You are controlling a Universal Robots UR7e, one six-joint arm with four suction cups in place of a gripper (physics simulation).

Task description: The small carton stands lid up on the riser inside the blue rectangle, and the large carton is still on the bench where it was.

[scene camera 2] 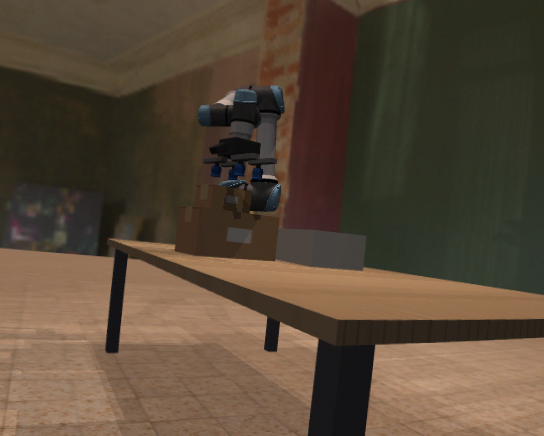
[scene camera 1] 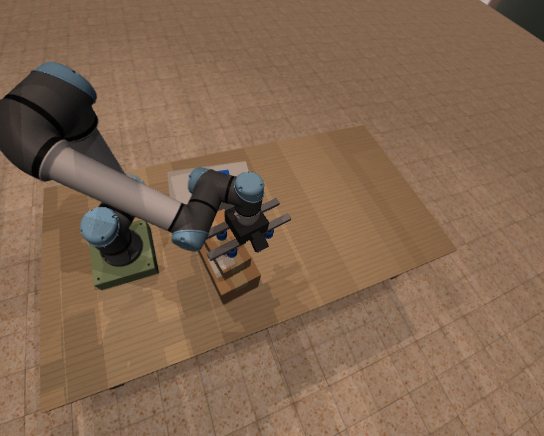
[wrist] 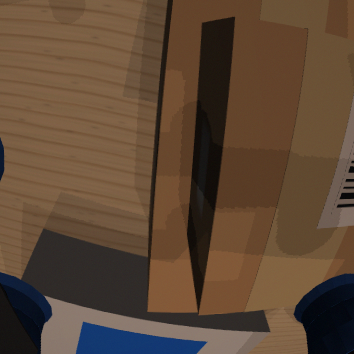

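Where they show: end effector, tool point: (scene camera 2: pixel 235 177) (wrist: pixel 182 253); arm's base, origin of the base link: (scene camera 1: pixel 122 247).
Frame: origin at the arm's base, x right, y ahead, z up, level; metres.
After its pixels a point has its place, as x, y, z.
Note:
The small carton (scene camera 1: pixel 238 267) {0.219, 0.416, 0.134} (scene camera 2: pixel 215 197) {0.190, 0.459, 0.115} (wrist: pixel 260 100) {0.178, 0.442, 0.155} sits lid up on the large carton (scene camera 1: pixel 241 290) {0.264, 0.419, 0.003} (scene camera 2: pixel 207 240) {0.206, 0.483, -0.025} (wrist: pixel 172 210) {0.073, 0.432, 0.077}, which stands on the bench. A barcode label shows on top of the small carton in the wrist view. My suction gripper (scene camera 1: pixel 246 235) {0.129, 0.456, 0.188} (scene camera 2: pixel 236 172) is open and holds nothing. Its blue cups hang a little above the small carton, with a gap in the second scene view. The riser (scene camera 1: pixel 180 186) {-0.225, 0.248, 0.045} (scene camera 2: pixel 320 248) {-0.153, 0.560, -0.014} (wrist: pixel 70 260) {-0.123, 0.504, -0.027} carries the blue rectangle (scene camera 1: pixel 223 173) (wrist: pixel 135 341) {-0.184, 0.390, 0.044}, partly hidden by my arm in the first scene view.
My arm's green base plate (scene camera 1: pixel 125 277) {0.116, 0.004, -0.020} is left of the cartons on the wooden bench (scene camera 1: pixel 350 200) {-0.087, 1.062, -0.076} (scene camera 2: pixel 400 295) {0.020, 1.241, -0.076} (wrist: pixel 60 110) {0.065, 0.565, -0.076}. The riser stands beyond the cartons in the first scene view, close to the large carton. The bench's front edge lies beyond the large carton's near end.

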